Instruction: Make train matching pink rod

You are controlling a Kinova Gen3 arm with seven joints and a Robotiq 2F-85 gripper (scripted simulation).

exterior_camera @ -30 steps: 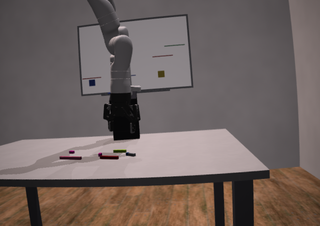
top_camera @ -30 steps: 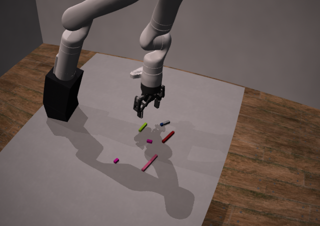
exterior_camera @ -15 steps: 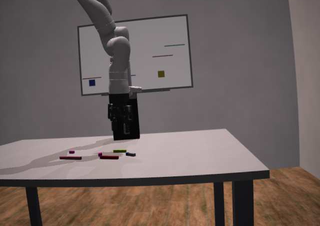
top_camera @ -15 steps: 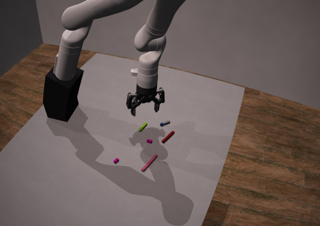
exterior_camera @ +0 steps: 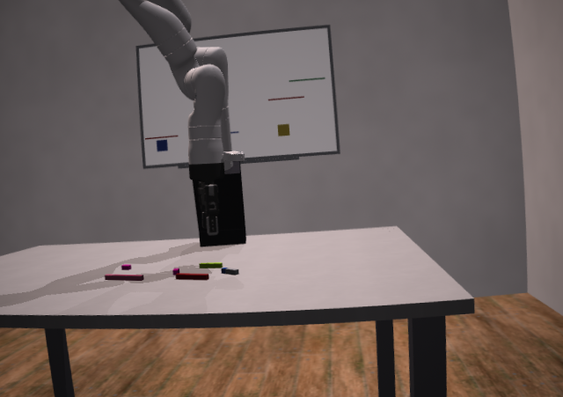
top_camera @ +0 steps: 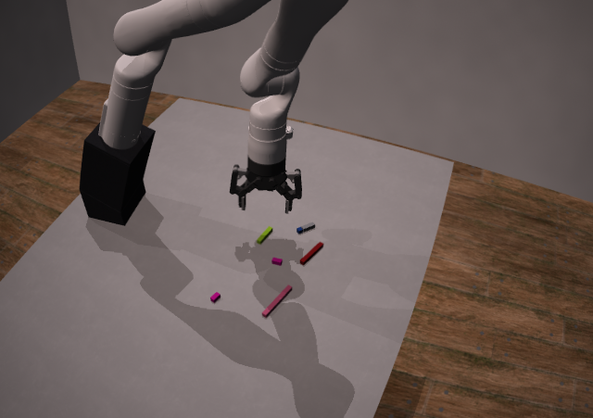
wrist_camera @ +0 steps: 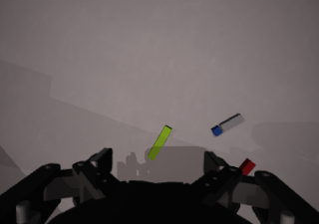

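Now: hand 80 mm above the lime rod and 10 mm to the left of it. Also, from my hand: blue rod 80 mm below, 70 mm ahead, 30 mm to the left; red rod 110 mm ahead, 80 mm below, 40 mm to the right; grey rod 90 mm ahead, 80 mm below, 40 mm to the left.
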